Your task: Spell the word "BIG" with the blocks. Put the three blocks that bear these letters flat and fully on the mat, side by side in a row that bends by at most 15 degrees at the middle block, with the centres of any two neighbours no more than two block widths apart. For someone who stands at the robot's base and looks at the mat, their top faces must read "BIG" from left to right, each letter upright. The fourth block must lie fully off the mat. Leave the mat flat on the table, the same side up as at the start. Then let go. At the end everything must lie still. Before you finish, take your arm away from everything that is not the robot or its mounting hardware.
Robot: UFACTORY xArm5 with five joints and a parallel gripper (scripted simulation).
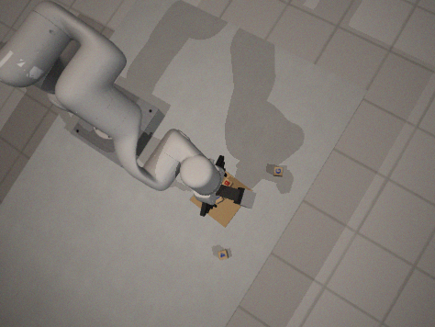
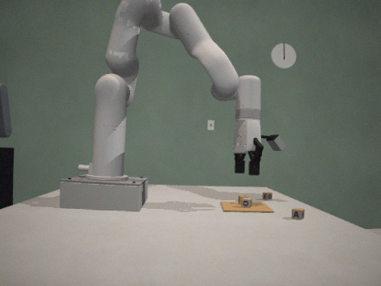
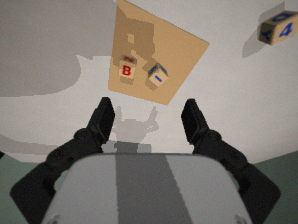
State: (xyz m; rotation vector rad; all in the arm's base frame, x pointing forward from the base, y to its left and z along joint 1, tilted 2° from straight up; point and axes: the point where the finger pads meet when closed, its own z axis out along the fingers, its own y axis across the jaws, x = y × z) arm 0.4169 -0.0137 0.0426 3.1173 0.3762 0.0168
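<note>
Now: the mat 1 cm to the right of my hand and 11 cm below it.
</note>
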